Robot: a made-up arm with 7 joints. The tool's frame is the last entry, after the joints. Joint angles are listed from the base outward. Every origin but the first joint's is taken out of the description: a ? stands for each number. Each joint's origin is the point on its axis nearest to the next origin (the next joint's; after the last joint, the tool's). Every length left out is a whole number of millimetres.
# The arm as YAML. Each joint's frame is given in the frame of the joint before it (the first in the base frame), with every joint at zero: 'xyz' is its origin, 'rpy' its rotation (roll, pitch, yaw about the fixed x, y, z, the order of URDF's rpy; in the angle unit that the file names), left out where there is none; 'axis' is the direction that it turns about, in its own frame. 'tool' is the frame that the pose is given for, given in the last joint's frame.
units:
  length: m
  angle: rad
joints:
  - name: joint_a
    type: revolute
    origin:
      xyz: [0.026, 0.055, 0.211]
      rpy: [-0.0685, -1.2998, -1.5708]
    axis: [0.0, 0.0, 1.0]
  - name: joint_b
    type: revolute
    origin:
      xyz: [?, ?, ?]
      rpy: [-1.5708, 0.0, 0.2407]
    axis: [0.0, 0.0, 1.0]
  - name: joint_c
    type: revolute
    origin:
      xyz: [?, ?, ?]
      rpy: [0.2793, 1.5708, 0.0]
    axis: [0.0, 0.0, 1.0]
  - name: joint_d
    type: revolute
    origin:
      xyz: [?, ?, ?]
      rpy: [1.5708, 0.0, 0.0]
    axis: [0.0, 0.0, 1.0]
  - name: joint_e
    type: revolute
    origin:
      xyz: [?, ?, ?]
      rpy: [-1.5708, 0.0, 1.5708]
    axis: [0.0, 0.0, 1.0]
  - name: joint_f
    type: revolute
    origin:
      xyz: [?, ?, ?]
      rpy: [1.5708, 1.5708, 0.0]
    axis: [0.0, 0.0, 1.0]
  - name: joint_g
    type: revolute
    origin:
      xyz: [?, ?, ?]
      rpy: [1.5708, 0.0, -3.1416]
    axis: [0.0, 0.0, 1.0]
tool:
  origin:
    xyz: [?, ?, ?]
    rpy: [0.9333, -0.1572, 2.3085]
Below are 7 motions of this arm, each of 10 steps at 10 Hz.
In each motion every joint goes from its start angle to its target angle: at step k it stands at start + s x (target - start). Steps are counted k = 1, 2, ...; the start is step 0. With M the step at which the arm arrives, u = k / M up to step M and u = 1 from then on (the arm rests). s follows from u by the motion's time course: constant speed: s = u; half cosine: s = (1 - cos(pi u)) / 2; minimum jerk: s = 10 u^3 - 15 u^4 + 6 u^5.
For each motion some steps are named. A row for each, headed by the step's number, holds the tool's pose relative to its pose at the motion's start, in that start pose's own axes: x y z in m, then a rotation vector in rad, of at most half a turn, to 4 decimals.
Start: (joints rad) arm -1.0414 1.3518 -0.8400 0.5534 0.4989 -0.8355 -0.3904
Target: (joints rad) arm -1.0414 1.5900 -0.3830 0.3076 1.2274 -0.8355 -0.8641
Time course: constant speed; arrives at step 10
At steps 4, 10:
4: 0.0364 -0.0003 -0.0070 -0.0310 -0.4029 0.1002
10: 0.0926 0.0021 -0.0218 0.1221 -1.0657 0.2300

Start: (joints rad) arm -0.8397 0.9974 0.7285 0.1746 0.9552 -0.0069 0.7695
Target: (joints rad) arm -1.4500 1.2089 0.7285 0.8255 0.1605 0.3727 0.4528
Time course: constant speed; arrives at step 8
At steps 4, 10:
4: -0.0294 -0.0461 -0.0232 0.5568 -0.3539 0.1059
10: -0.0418 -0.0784 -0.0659 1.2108 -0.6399 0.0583

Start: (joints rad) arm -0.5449 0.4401 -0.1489 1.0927 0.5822 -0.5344 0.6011
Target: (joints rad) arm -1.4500 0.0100 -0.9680 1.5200 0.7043 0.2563 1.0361
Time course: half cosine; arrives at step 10
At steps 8, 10:
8: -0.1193 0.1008 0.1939 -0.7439 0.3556 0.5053
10: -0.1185 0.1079 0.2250 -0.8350 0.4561 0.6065

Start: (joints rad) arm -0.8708 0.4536 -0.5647 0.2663 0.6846 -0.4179 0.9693
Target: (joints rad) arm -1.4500 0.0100 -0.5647 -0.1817 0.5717 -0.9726 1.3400
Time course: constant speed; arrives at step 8
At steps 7, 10:
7: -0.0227 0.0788 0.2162 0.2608 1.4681 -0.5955
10: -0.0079 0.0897 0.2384 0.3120 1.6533 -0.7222

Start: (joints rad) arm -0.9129 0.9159 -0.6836 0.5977 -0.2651 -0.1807 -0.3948
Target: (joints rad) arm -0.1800 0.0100 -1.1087 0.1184 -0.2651 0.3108 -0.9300
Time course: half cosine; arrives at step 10
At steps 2, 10:
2: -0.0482 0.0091 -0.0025 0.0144 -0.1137 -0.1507
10: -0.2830 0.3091 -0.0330 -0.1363 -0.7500 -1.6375

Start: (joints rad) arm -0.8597 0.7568 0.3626 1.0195 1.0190 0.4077 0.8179
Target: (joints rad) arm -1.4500 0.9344 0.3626 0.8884 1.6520 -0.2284 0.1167
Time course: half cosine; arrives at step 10
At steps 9, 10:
9: 0.0708 -0.0640 0.2066 -0.4356 0.3547 -0.2889
10: 0.0731 -0.0667 0.2100 -0.4509 0.3549 -0.2864

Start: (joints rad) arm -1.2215 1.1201 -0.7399 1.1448 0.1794 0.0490 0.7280
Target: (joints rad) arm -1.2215 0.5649 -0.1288 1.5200 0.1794 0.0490 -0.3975
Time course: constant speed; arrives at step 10
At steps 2, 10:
2: -0.0078 0.0187 -0.0075 0.0973 -0.2097 -0.1953
10: -0.0242 0.1456 -0.0806 0.3802 -1.0076 -1.2624

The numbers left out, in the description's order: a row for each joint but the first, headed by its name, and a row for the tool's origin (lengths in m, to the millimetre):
joint_b: 0.007 -0.028 0.0
joint_c: -0.145 0.011 0.0
joint_d: 0.018 -0.025 0.0
joint_e: -0.227 -0.038 0.0
joint_f: -0.003 -0.002 0.0
joint_g: -0.071 0.033 0.0
tool: -0.022 0.014 0.0

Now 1 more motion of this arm.
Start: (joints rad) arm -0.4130 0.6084 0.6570 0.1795 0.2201 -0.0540 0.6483
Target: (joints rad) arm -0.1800 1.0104 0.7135 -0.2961 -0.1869 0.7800 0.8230
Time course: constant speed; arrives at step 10
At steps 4, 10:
4: 0.0017 0.0174 0.0652 0.0189 0.0129 0.1525
10: 0.0168 0.0828 0.1268 -0.0225 -0.0689 0.2947

